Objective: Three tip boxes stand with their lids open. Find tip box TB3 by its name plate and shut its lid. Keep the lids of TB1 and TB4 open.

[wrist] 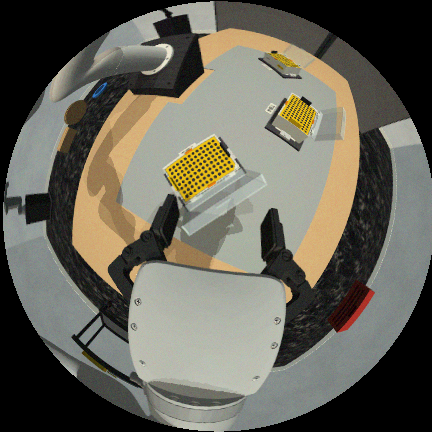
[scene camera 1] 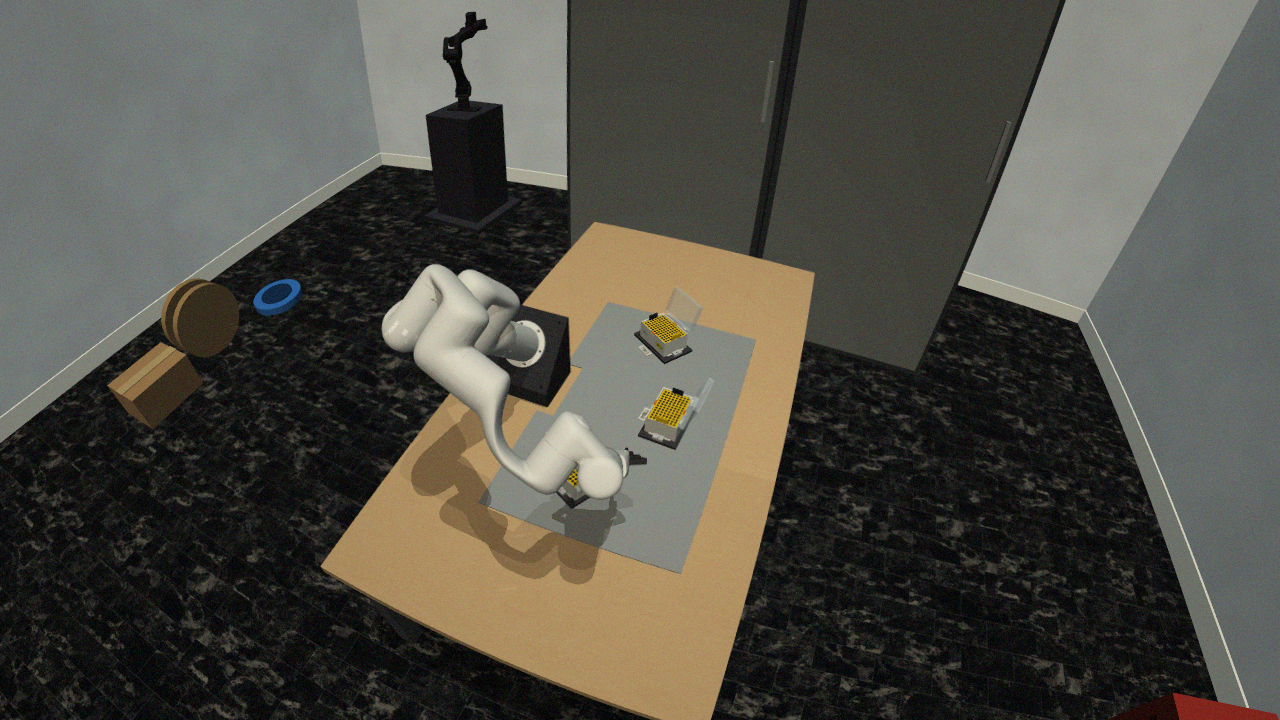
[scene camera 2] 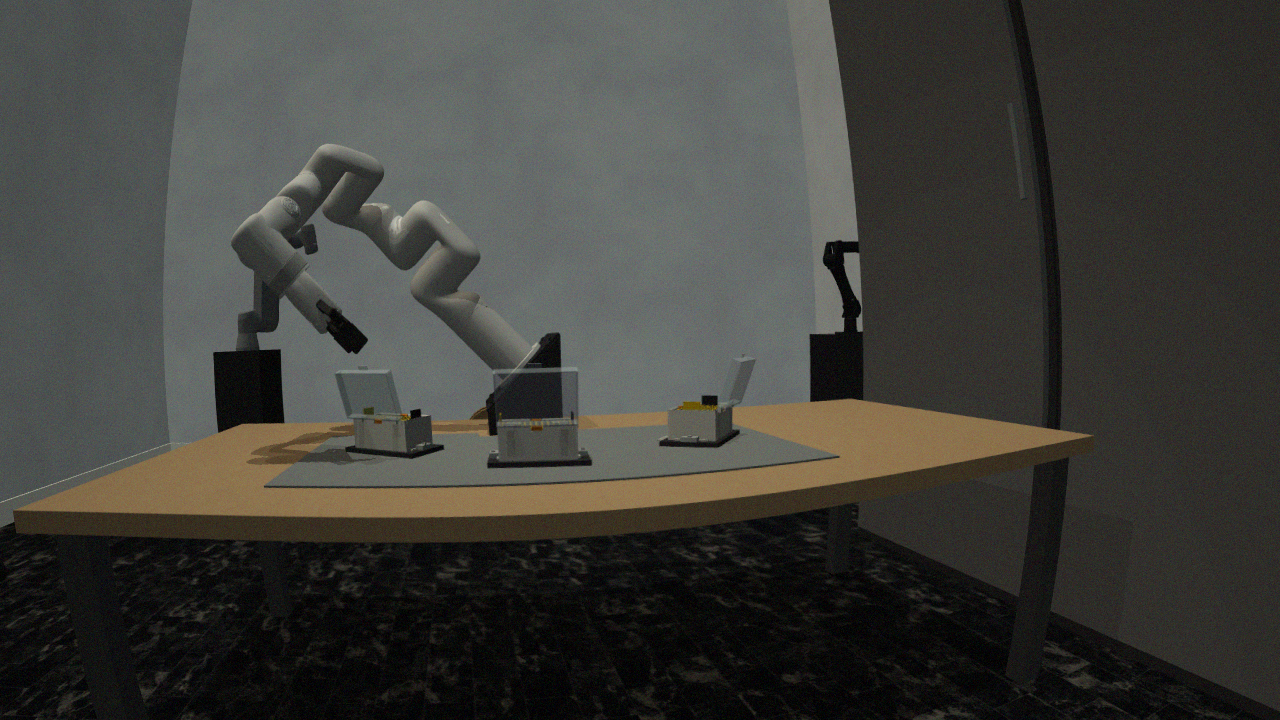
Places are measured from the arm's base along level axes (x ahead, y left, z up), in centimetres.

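Pixels of known places: gripper, between the fingertips: [wrist: 221,209] [scene camera 2: 358,347]; arm's base, origin of its link: [wrist: 155,58] [scene camera 1: 524,344] [scene camera 2: 520,366].
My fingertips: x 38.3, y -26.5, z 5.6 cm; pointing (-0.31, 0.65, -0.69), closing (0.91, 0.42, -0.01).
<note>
For each thing: its top centre in the pictures, then the offset to it from my fingertips. "spot": a spot on its surface instead. Level surfaces: height alone.
- middle box, centre of its top: [scene camera 2: 535,413] [scene camera 1: 670,403] [wrist: 302,108] dx +3.3, dy +30.0, dz -10.9 cm
- small name plate, a spot on its surface: [wrist: 270,108] spot: dx -3.3, dy +29.5, dz -18.2 cm
- far box, centre of its top: [scene camera 2: 701,398] [scene camera 1: 664,324] [wrist: 284,56] dx -10.9, dy +58.9, dz -10.9 cm
- grey mat, height of its surface: dz -18.4 cm
Three white tip boxes with yellow racks stand with clear lids open. The near box [scene camera 1: 573,480] [scene camera 2: 393,435] [wrist: 200,169] is partly hidden by the arm in scene camera 1; its lid [scene camera 2: 366,392] [wrist: 227,201] leans outward. The middle box [scene camera 1: 669,411] [scene camera 2: 537,442] [wrist: 299,114] has its lid [scene camera 1: 704,398] [wrist: 330,124] up and a small name plate [wrist: 270,108], whose text I cannot read surely. The far box [scene camera 1: 664,333] [scene camera 2: 699,423] [wrist: 283,62] has its lid [scene camera 1: 684,308] [scene camera 2: 739,380] up. My gripper [scene camera 1: 638,458] [scene camera 2: 357,345] [wrist: 221,209] is open and empty, above the near box's lid side.
The boxes stand on a grey mat [scene camera 1: 608,358] [scene camera 2: 626,470] [wrist: 165,130] on the wooden table [scene camera 1: 537,617] [scene camera 2: 268,517]. The robot's black base [scene camera 1: 550,358] [wrist: 175,75] is at the table's edge. A tall dark cabinet [scene camera 1: 680,116] stands behind the far end.
</note>
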